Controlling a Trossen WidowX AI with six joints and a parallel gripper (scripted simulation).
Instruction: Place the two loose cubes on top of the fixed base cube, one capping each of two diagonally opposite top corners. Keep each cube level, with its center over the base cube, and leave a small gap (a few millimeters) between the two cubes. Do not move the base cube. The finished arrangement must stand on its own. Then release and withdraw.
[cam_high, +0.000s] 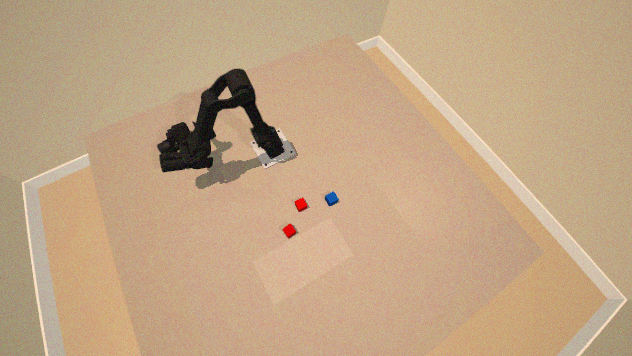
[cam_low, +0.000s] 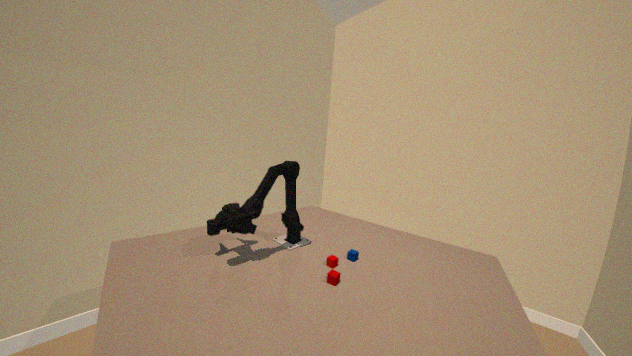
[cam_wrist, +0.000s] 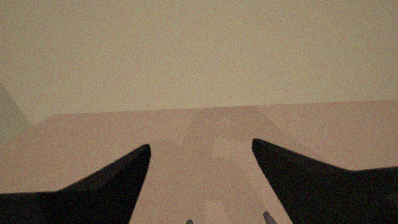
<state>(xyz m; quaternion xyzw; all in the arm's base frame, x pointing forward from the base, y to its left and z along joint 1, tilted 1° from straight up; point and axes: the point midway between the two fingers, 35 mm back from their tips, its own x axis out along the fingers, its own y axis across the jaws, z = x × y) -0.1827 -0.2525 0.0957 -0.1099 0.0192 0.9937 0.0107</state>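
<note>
My gripper tip is now 510 mm short of the blue base cube, 320 mm to the right of it and 80 mm above it.
</note>
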